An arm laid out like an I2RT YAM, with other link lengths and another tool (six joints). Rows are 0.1 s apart.
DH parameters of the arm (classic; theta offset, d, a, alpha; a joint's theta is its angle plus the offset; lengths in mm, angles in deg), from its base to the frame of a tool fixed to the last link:
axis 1: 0 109.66 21.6 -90
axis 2: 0 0 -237.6 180
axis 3: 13.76 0 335.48 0
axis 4: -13.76 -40.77 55.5 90
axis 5: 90 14.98 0 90
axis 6: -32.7 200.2 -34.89 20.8
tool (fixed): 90 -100.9 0 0
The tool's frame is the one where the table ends.
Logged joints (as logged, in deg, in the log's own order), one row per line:
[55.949 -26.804 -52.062 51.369 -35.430 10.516]
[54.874 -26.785 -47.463 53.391 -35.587 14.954]
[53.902 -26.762 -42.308 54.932 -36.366 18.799]
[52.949 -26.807 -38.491 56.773 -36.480 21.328]
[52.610 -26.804 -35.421 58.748 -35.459 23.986]
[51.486 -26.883 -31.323 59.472 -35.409 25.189]
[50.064 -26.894 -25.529 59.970 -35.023 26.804]
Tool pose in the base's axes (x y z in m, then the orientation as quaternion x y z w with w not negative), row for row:
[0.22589 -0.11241 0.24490 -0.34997 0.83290 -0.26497 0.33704]
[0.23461 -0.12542 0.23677 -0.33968 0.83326 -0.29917 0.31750]
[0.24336 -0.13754 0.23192 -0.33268 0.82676 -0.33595 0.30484]
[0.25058 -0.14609 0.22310 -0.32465 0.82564 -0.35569 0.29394]
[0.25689 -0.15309 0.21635 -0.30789 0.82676 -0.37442 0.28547]
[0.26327 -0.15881 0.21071 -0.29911 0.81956 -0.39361 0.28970]
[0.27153 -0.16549 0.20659 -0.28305 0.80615 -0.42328 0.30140]
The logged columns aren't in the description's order. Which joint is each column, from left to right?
Columns, left to right: axis 3, axis 1, axis 4, axis 2, axis 6, axis 5.
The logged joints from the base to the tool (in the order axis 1, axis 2, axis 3, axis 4, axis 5, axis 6), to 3 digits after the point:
[-26.804 51.369 55.949 -52.062 10.516 -35.430]
[-26.785 53.391 54.874 -47.463 14.954 -35.587]
[-26.762 54.932 53.902 -42.308 18.799 -36.366]
[-26.807 56.773 52.949 -38.491 21.328 -36.480]
[-26.804 58.748 52.610 -35.421 23.986 -35.459]
[-26.883 59.472 51.486 -31.323 25.189 -35.409]
[-26.894 59.970 50.064 -25.529 26.804 -35.023]

